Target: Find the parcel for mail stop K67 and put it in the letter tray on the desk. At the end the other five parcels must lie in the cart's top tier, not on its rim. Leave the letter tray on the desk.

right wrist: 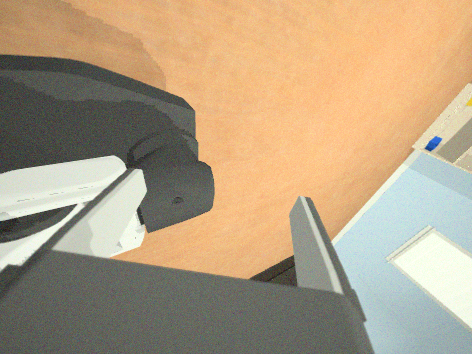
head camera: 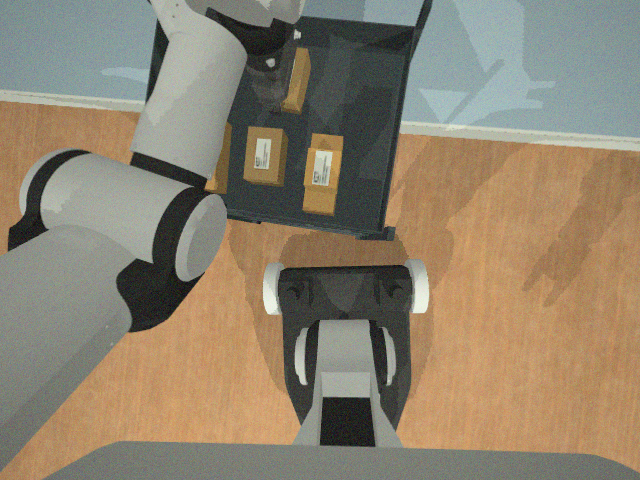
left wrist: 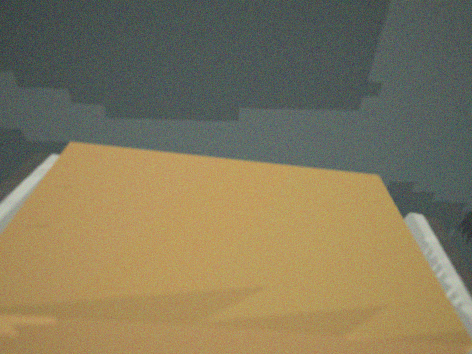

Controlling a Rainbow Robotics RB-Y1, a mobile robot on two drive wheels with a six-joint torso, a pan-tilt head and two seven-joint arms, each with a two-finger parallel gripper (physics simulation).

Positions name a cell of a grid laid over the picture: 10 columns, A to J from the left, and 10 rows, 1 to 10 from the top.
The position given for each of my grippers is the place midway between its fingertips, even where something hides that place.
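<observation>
My left gripper (left wrist: E6), visible. My right gripper (right wrist: E6), likewise. Dark grey cart (left wrist: H3), also in sight.
</observation>
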